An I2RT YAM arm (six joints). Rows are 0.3 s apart.
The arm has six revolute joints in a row. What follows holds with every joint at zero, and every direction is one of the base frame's. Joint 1 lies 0.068 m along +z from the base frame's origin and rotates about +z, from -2.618 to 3.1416 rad. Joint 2 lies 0.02 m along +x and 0.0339 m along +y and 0.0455 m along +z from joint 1 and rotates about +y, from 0 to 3.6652 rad. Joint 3 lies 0.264 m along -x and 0.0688 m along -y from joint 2 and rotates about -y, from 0 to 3.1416 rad. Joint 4 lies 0.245 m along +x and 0.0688 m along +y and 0.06 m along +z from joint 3 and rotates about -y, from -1.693 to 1.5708 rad. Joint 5 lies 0.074 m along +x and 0.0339 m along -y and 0.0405 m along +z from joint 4 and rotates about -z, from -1.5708 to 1.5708 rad. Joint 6 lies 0.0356 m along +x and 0.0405 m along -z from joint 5 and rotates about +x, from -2.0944 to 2.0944 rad. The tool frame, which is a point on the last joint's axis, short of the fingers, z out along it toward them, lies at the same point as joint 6; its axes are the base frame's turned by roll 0, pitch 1.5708 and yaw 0 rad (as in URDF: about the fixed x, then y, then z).
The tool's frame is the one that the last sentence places.
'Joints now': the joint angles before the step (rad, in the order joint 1, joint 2, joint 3, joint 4, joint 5, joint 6). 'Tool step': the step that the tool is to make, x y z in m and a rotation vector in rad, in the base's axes. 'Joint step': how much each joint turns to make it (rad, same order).
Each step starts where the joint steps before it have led.
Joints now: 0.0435, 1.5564, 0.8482, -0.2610, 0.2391, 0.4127
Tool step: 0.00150, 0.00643, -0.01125, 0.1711, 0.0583, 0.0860
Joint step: -0.0014, 0.0378, 0.0056, -0.0219, -0.1931, 0.0210
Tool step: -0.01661, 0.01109, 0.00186, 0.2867, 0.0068, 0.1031
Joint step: 0.0047, -0.0641, -0.0625, 0.0113, -0.2957, 0.0672
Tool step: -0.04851, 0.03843, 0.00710, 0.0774, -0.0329, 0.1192
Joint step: 0.1609, -0.2022, -0.1552, 0.0162, -0.0370, 0.0778
